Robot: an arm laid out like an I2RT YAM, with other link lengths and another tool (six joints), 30 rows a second.
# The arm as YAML. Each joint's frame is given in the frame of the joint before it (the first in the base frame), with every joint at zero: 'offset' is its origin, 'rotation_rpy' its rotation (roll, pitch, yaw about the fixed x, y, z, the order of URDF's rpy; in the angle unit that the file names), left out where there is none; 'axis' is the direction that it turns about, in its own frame. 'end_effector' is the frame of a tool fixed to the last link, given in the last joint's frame.
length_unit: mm
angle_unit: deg
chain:
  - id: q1
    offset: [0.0, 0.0, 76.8]
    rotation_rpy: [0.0, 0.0, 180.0]
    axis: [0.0, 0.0, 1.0]
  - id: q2
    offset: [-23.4, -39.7, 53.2]
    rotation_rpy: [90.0, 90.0, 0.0]
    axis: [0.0, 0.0, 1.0]
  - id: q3
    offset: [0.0, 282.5, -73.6]
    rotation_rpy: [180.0, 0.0, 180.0]
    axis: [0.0, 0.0, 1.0]
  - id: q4
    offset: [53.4, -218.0, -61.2]
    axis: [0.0, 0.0, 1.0]
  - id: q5
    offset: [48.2, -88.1, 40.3]
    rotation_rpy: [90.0, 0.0, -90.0]
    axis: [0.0, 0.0, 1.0]
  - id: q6
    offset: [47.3, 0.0, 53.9]
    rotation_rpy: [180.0, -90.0, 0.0]
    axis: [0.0, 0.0, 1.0]
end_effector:
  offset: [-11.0, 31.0, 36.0]
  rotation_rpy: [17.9, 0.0, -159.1]
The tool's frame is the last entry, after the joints.
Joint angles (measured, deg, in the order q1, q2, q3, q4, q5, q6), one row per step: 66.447 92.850 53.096 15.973 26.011 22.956; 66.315 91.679 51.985 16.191 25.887 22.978; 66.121 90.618 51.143 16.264 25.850 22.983; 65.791 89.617 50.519 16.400 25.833 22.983; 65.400 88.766 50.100 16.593 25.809 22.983; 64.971 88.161 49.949 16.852 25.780 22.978; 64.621 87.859 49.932 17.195 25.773 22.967; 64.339 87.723 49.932 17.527 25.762 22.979; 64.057 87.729 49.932 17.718 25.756 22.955; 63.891 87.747 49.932 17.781 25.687 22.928; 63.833 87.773 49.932 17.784 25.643 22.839; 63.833 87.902 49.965 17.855 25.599 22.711; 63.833 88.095 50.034 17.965 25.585 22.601; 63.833 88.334 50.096 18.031 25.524 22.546; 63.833 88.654 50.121 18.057 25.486 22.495; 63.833 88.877 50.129 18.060 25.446 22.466; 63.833 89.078 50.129 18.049 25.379 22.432; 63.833 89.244 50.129 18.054 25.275 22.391; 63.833 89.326 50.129 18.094 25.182 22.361
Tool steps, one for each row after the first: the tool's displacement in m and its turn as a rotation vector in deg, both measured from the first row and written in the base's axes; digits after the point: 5 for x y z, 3 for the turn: -0.00149 -0.00528 0.00124 0.291 -0.053 -0.026; -0.00219 -0.01007 0.00296 0.567 -0.155 -0.188; -0.00177 -0.01462 0.00579 1.039 -0.359 -0.502; -0.00067 -0.01853 0.00908 1.611 -0.609 -0.870; 0.00116 -0.02139 0.01270 2.259 -0.902 -1.270; 0.00299 -0.02300 0.01550 2.821 -1.174 -1.609; 0.00460 -0.02401 0.01734 3.254 -1.366 -1.884; 0.00631 -0.02480 0.01785 3.401 -1.464 -2.152; 0.00722 -0.02522 0.01791 3.431 -1.480 -2.245; 0.00751 -0.02530 0.01771 3.350 -1.508 -2.232; 0.00762 -0.02482 0.01725 3.238 -1.556 -2.149; 0.00790 -0.02413 0.01675 3.146 -1.609 -2.099; 0.00816 -0.02334 0.01580 3.014 -1.573 -2.023; 0.00849 -0.02251 0.01397 2.739 -1.475 -1.971; 0.00868 -0.02195 0.01259 2.532 -1.388 -1.923; 0.00880 -0.02146 0.01125 2.325 -1.294 -1.849; 0.00884 -0.02099 0.01017 2.166 -1.213 -1.739; 0.00881 -0.02070 0.00974 2.121 -1.181 -1.642
